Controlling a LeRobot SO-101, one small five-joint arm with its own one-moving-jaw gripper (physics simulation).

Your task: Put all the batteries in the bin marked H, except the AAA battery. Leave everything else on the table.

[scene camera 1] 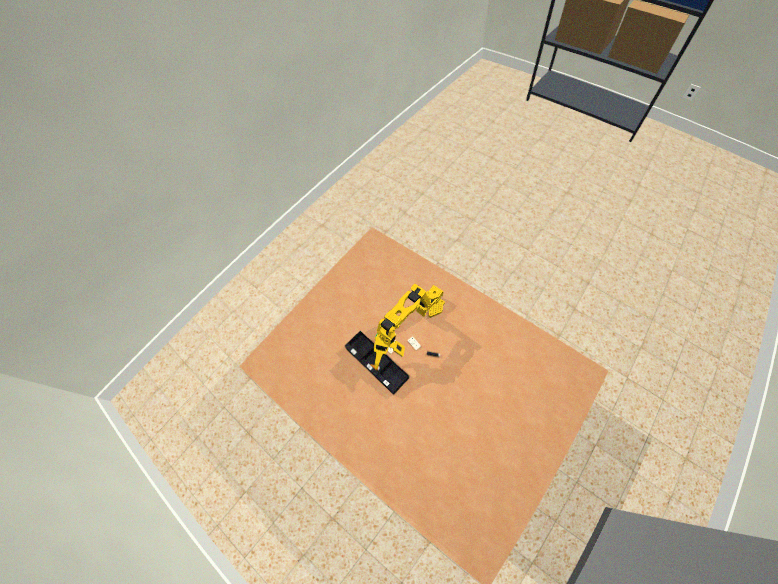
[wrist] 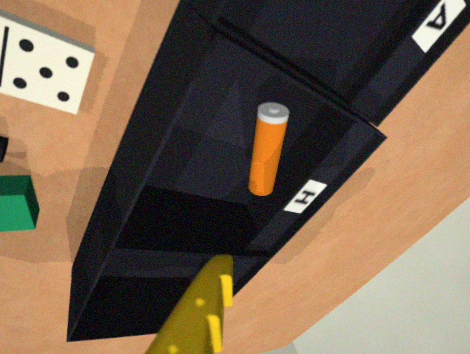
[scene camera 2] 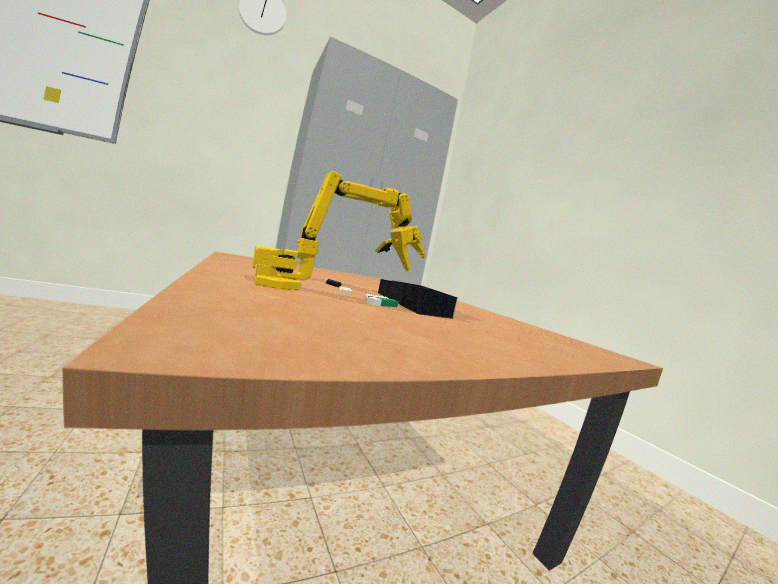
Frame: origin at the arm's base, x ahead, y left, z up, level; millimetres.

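Seen in the pictures: hand, tool point: (scene camera 1: 379, 352) (wrist: 232, 273) (scene camera 2: 408, 268); arm's base, link origin: (scene camera 1: 427, 308) (scene camera 2: 284, 286).
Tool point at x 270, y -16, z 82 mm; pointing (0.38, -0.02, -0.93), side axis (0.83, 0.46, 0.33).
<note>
Pixels of each thing's middle, then the offset from my tool point to it. "*": a spot on its surface instead.
- orange battery, body centre: (wrist: 266, 151) dx +46, dy -3, dz -68 mm
- black battery, surface spot: (wrist: 2, 148) * dx -62, dy -30, dz -74 mm
- small dark object, body centre: (scene camera 2: 333, 282) (scene camera 1: 433, 354) dx -129, dy +145, dz -75 mm
- black bin row, surface spot: (scene camera 2: 433, 304) * dx +1, dy -127, dz -59 mm
- white block, body centre: (scene camera 2: 382, 302) dx -83, dy -68, dz -76 mm
An orange battery (wrist: 268, 150) with a silver end is in the middle bin marked H (wrist: 185, 215), near its label. My gripper (scene camera 2: 415, 262) is open and empty above the bins; in the wrist view one notched jaw shows and the moving jaw is out of the picture. The end of a black battery (wrist: 2, 148) shows at the left edge of the wrist view, on the table outside the bins. A small dark object (scene camera 1: 432, 353) (scene camera 2: 333, 282) lies farther away on the table; its kind is too small to tell.
The black bin row (scene camera 1: 397, 379) (scene camera 2: 433, 304) has a bin marked A (wrist: 300, 30) beside H. A domino (wrist: 45, 70) and a green and white block (wrist: 15, 212) (scene camera 2: 389, 302) lie beside the row. Another domino (scene camera 1: 413, 342) (scene camera 2: 345, 289) lies nearer the arm's base.
</note>
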